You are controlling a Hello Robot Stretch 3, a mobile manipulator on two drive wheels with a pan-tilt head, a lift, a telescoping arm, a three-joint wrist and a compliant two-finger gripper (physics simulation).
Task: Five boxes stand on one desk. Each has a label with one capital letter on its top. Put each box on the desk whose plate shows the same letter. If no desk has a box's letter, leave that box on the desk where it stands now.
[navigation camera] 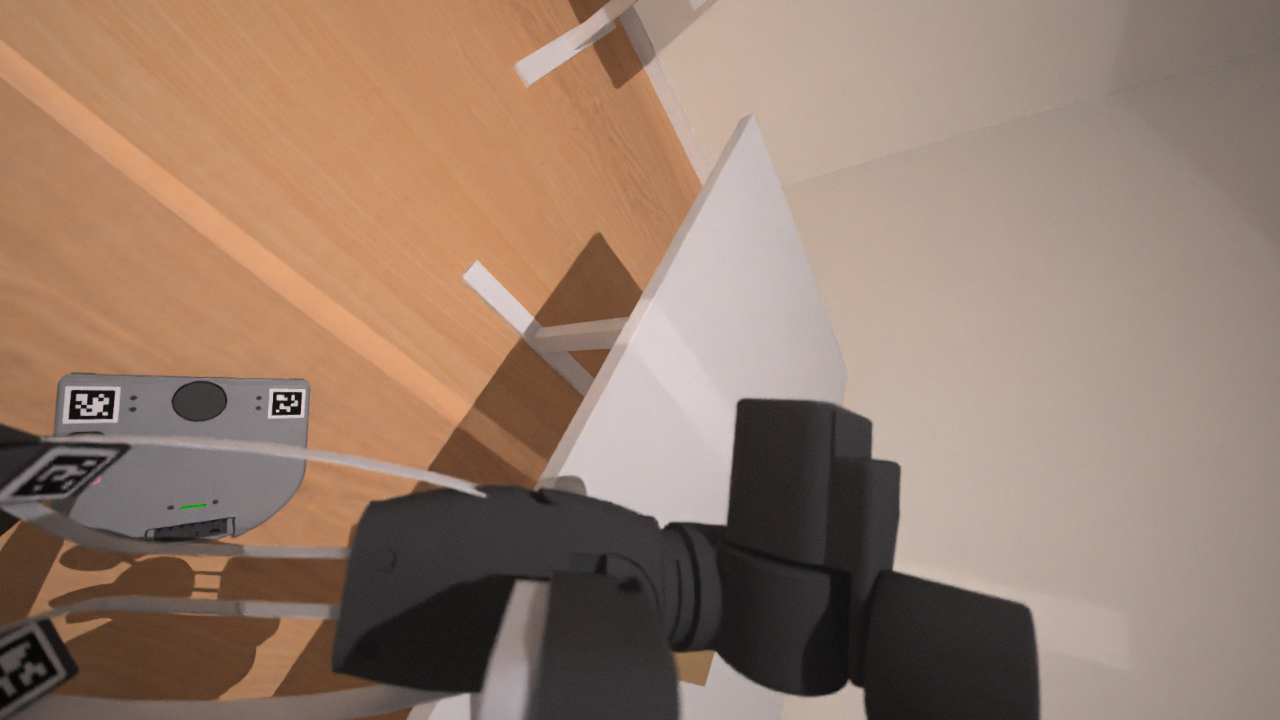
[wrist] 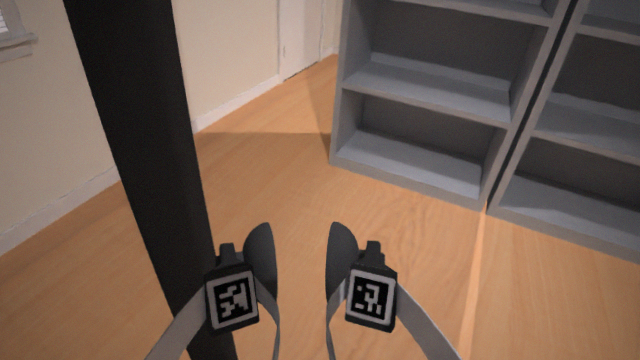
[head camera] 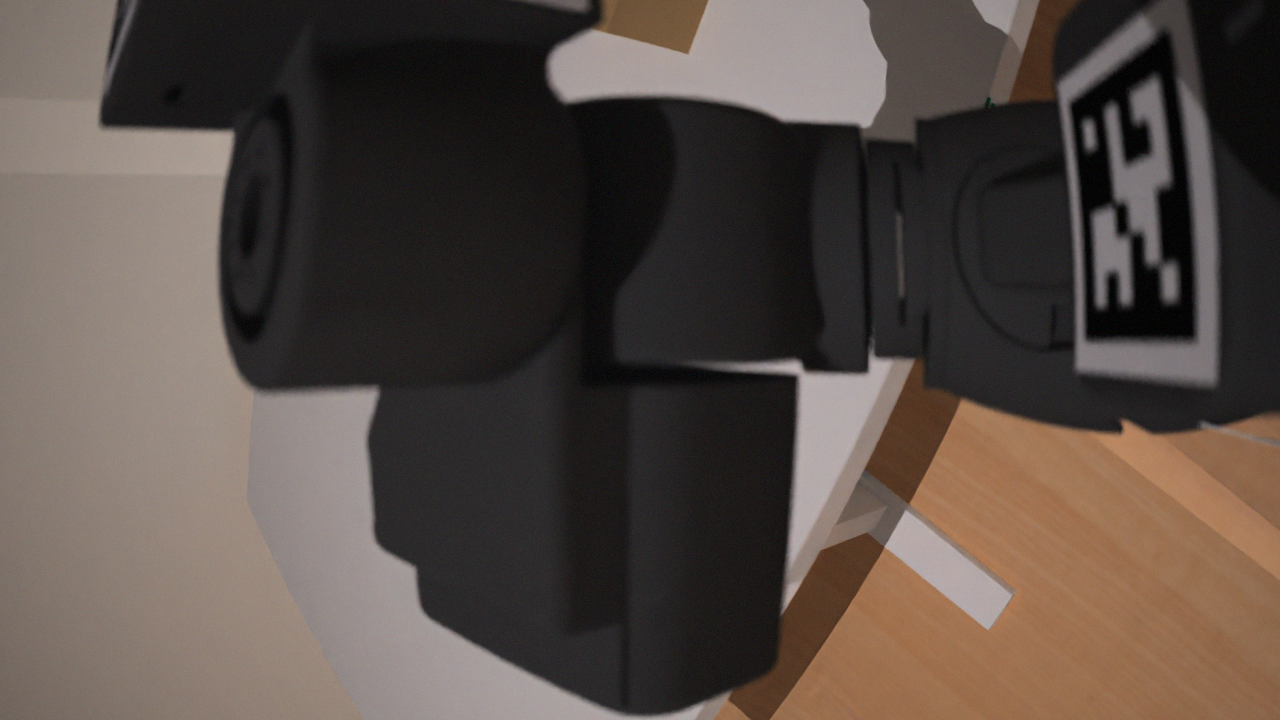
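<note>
A tan box [head camera: 657, 25] [navigation camera: 695, 668] shows in part on the white desk [head camera: 308, 537] [navigation camera: 742, 268], largely hidden behind the dark wrist; no letter on it is visible. A tiny green bit of the desk's plate [head camera: 989, 102] shows at the desk edge in the head view, its letter hidden. My gripper [wrist: 300, 250] is open and empty in the wrist view, with the wooden floor behind its fingers. In the head and navigation views the wrist is above the desk and the fingertips are out of frame. The other boxes and plates do not show.
Grey shelf units [wrist: 400, 184] stand at the right of the wrist view. A dark upright column [wrist: 150, 150] stands at left. In the navigation view, my base [navigation camera: 259, 465] is on the floor, the desk's foot [navigation camera: 501, 300] sticks out, and another white foot [navigation camera: 559, 60] shows at the top.
</note>
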